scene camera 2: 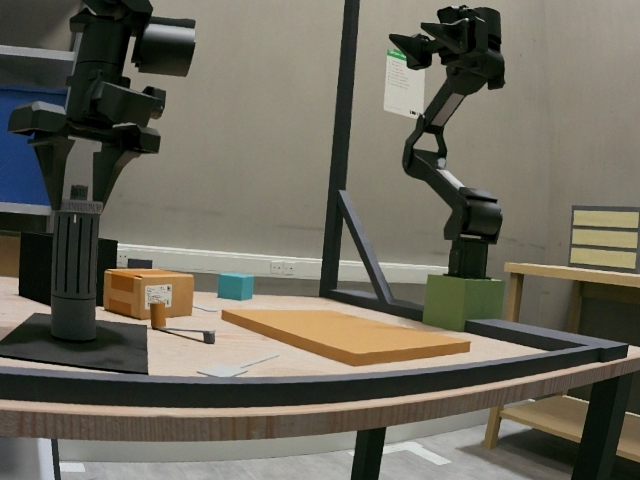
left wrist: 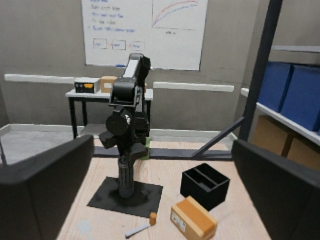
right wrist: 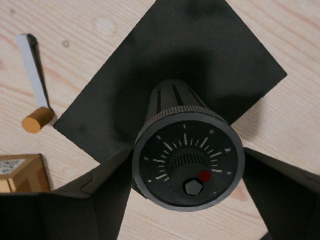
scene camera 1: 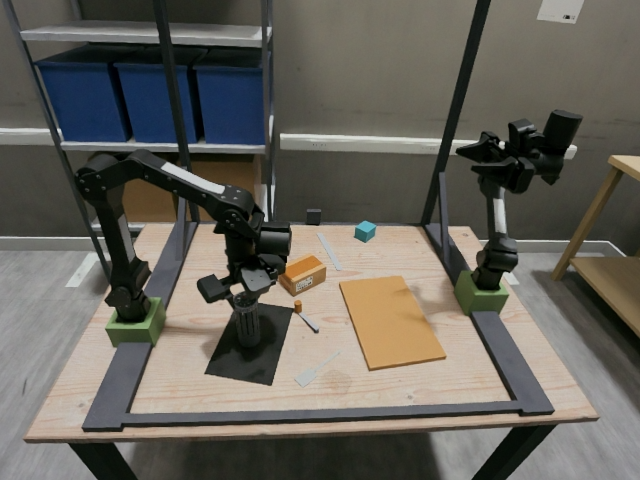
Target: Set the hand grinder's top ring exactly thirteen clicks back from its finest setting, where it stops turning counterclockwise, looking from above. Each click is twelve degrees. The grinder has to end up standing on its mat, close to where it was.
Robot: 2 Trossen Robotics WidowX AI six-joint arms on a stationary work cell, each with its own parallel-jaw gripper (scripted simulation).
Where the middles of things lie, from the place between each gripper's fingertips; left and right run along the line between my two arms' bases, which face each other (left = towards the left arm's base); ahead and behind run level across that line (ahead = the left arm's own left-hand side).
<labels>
Now: right hand 3 cm above the top ring point(right wrist: 187, 126). From my right hand the other things lie so: dark hand grinder point(scene camera 2: 75, 235): 6 cm below, 1 cm ahead; then crank point(scene camera 2: 157, 310): 16 cm below, 15 cm to the left, 5 cm behind; then black mat point(scene camera 1: 258, 364): 17 cm below, 1 cm to the left, 1 cm behind.
Now: the orange board point(scene camera 2: 356, 341) 1 cm ahead of my left hand, 12 cm to the right of it and 46 cm below it. From my left hand the other things lie so: crank (1 cm behind, 34 cm to the right, 45 cm below); teal cube point(scene camera 2: 237, 287) (38 cm behind, 8 cm to the right, 44 cm below); cardboard box point(scene camera 2: 128, 292) (17 cm behind, 34 cm to the right, 43 cm below).
</labels>
